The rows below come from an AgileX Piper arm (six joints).
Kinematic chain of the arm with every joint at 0, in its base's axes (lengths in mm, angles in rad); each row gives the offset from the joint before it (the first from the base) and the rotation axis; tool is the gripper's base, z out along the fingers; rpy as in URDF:
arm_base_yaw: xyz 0 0 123 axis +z
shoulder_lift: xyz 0 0 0 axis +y
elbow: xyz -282.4 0 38.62 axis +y
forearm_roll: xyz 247.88 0 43.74 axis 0.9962 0 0.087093
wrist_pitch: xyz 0 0 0 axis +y
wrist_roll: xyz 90.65 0 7.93 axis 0.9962 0 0.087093
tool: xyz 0 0 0 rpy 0 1.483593 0
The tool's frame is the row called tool.
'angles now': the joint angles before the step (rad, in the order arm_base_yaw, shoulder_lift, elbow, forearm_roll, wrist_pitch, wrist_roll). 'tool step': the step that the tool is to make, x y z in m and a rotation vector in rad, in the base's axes. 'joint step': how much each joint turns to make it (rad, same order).
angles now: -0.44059 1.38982 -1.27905 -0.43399 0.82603 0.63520
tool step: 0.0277 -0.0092 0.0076 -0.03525 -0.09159 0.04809
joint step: -0.00001 0.07724 -0.08282 0.01188 -0.10400 -0.00796
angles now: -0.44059 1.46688 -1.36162 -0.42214 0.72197 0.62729
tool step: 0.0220 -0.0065 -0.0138 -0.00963 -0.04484 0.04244
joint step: 0.00002 0.06562 -0.00424 0.00307 -0.11430 0.00670
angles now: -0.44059 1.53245 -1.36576 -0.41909 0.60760 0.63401
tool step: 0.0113 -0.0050 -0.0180 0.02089 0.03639 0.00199
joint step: -0.00009 0.05247 -0.00013 0.00013 -0.01060 0.00365
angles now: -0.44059 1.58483 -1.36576 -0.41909 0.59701 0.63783
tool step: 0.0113 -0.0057 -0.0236 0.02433 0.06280 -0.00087
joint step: 0.00000 0.06355 0.00004 -0.00461 0.00394 0.00005
